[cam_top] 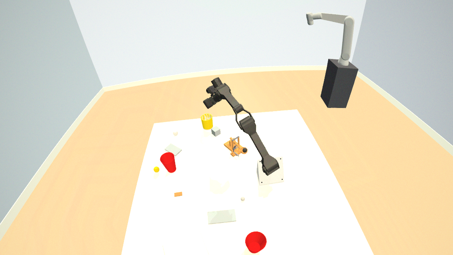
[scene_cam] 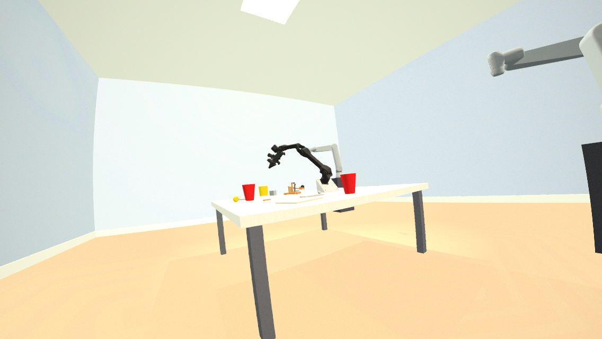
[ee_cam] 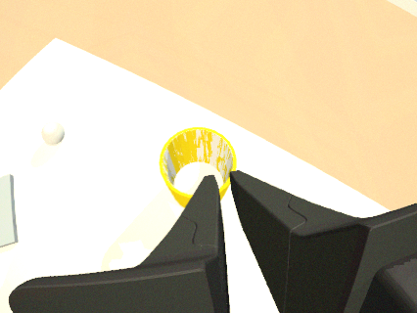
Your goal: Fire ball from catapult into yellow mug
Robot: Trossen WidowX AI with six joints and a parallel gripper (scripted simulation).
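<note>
Now: gripper tip 260 mm to the right of the black ball, 230 mm past it and 210 mm above it. Round my gripper tip: catapult: 220 mm to the left, 220 mm below, 180 mm behind; yellow mug: 240 mm below, 60 mm to the right, 60 mm ahead; grey cube: 240 mm below, 30 mm to the left, 10 mm behind.
</note>
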